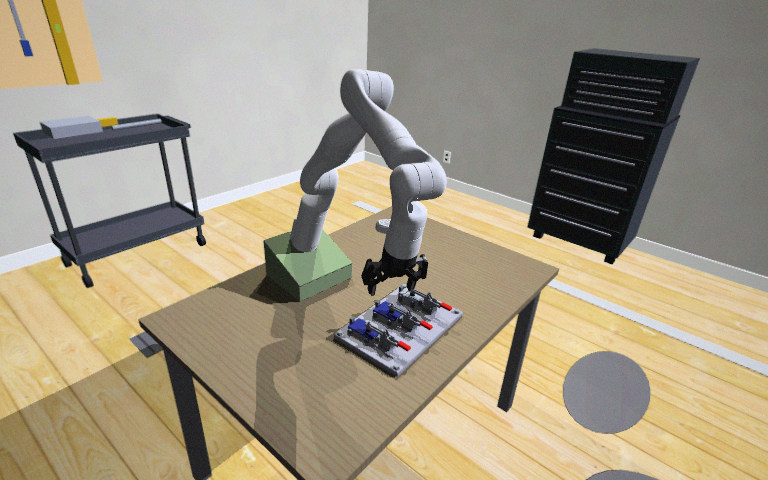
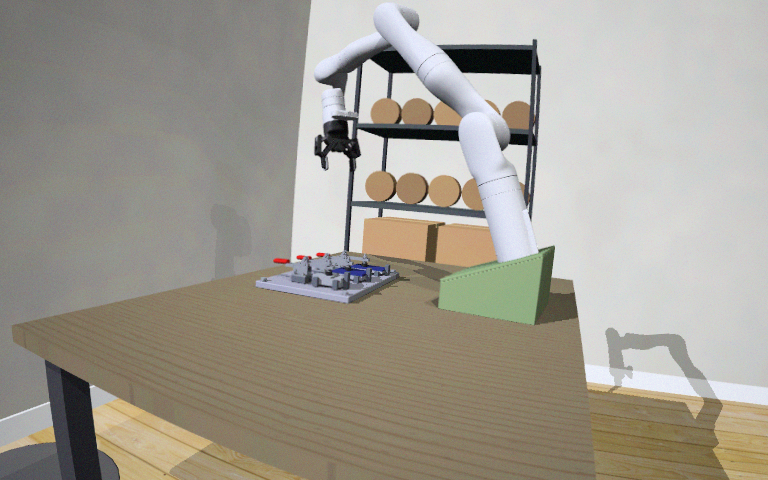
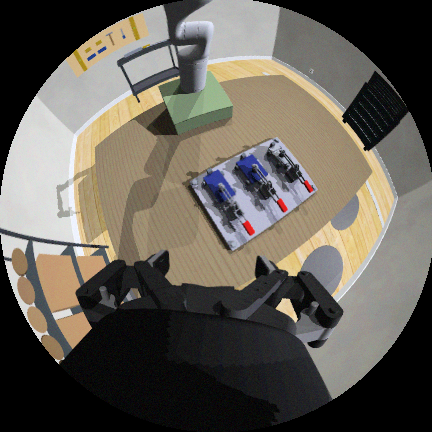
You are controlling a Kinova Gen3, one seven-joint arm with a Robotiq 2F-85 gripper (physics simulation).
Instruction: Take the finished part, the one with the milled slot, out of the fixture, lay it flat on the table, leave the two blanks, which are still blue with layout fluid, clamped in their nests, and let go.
Labels:
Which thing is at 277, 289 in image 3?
My gripper.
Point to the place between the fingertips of my gripper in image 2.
At 339, 170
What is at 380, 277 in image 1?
My gripper.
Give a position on a fixture plate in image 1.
At 420, 338

